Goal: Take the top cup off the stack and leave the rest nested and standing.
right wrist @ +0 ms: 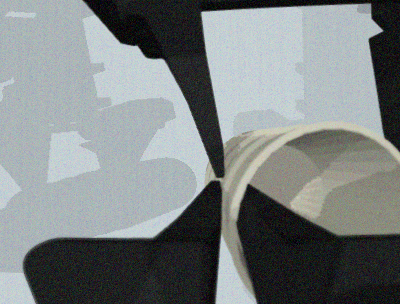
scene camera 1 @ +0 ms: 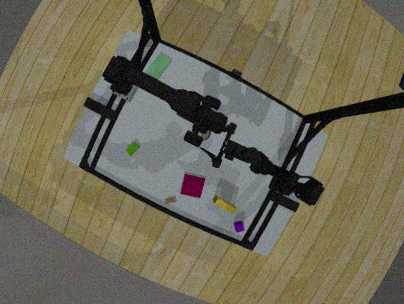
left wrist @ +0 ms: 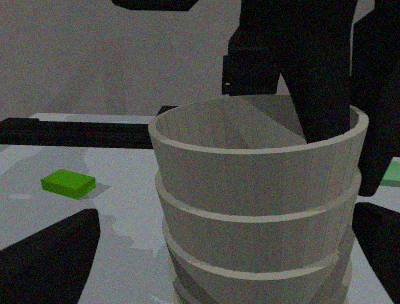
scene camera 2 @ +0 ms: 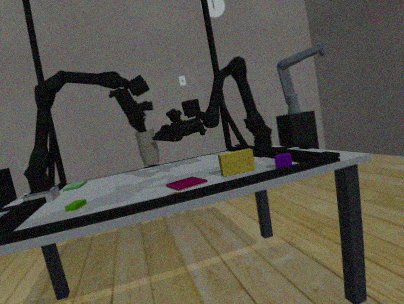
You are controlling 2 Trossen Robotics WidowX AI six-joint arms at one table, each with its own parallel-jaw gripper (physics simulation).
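Seen in the pictures: left gripper, fingertip midpoint: (right wrist: 312,168) (scene camera 1: 204,136) (left wrist: 226,217) (scene camera 2: 150,138); right gripper, fingertip midpoint: (right wrist: 226,189) (left wrist: 346,194); left arm's base at its link origin: (scene camera 1: 281,182) (scene camera 2: 264,149); right arm's base at its link origin: (scene camera 1: 124,87) (scene camera 2: 41,190).
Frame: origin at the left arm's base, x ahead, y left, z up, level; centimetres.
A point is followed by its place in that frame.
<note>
A stack of nested pale beige cups (scene camera 1: 206,135) @[x 45.1, y -4.8, z 11.7 cm] (scene camera 2: 148,150) (left wrist: 260,185) @[x 43.8, y -4.5, z 15.7 cm] (right wrist: 325,190) @[x 47.2, y -2.4, z 11.5 cm] is in the middle; several rims show in the left wrist view. In scene camera 2 it is near upright, its base at the table's back edge line, apparently off the table. My right gripper (scene camera 2: 142,131) @[x 46.3, y -8.2, z 13.9 cm] (right wrist: 226,189) @[x 46.3, y -8.2, z 13.9 cm] is shut on the top cup's wall, one finger inside and one outside. My left gripper (scene camera 1: 224,145) (scene camera 2: 156,137) @[x 45.7, y -3.9, z 13.3 cm] (left wrist: 226,217) @[x 45.7, y -3.9, z 13.3 cm] is open, its fingers on either side of the stack and not closed on it. Whether the lower cups are gripped too is hidden.
On the table (scene camera 1: 150,117) @[x 72.2, y -2.7, z -2.1 cm] lie a green block (scene camera 1: 132,148) @[x 73.9, y 14.2, z -0.6 cm] (scene camera 2: 76,205) @[x 73.4, y 17.2, z -0.9 cm] (left wrist: 67,184) @[x 72.4, y 13.8, z -0.6 cm], a pale green block (scene camera 1: 159,65) @[x 79.4, y -27.8, z -1.2 cm], a crimson square (scene camera 1: 193,185) @[x 40.3, y 18.4, z -1.3 cm] (scene camera 2: 186,183) @[x 40.9, y 21.2, z -1.3 cm], a small tan piece (scene camera 1: 170,200) @[x 47.4, y 29.7, z -1.3 cm], a yellow block (scene camera 1: 225,204) @[x 23.8, y 19.7, z 4.8 cm] (scene camera 2: 236,162) @[x 23.8, y 22.0, z 1.6 cm] and a purple block (scene camera 1: 239,226) @[x 11.5, y 28.1, z 1.8 cm] (scene camera 2: 283,160) @[x 12.0, y 30.5, z 0.4 cm].
</note>
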